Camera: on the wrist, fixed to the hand. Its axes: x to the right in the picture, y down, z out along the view.
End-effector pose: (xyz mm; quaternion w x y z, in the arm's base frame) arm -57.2 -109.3 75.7 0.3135 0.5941 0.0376 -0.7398
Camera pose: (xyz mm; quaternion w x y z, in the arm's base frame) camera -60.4 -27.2 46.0 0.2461 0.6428 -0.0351 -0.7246
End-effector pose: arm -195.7 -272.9 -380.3 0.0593 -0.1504 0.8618 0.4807
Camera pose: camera -162.7 -344.0 -419.0 0.0539 -0.1550 0.9101 0.3805
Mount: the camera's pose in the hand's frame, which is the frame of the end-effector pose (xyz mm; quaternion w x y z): -7.3 -76.8 -41.1 0.9938 0.1085 0.0248 -0.0001
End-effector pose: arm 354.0 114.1 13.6 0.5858 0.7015 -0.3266 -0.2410
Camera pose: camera 392.2 154.5 -53.8 0.5141 0.7667 -0.3361 -0.1867
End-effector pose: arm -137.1 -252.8 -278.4 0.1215 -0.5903 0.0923 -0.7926
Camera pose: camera -180.9 -177.3 -274.6 0.1824 -0.5538 0.0087 -0.8124
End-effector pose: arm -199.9 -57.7 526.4 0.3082 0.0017 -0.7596 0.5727
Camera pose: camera -147.5 -50.9 596.0 0.3250 0.0210 -0.6851 0.6516
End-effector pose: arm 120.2 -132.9 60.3 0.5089 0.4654 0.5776 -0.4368
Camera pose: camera 37.7 -107.6 74.1 0.4409 0.5285 0.5393 -0.4853
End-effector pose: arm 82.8 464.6 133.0 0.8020 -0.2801 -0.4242 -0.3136
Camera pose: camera 43.4 387.5 121.0 0.8379 -0.1835 -0.4357 -0.2727
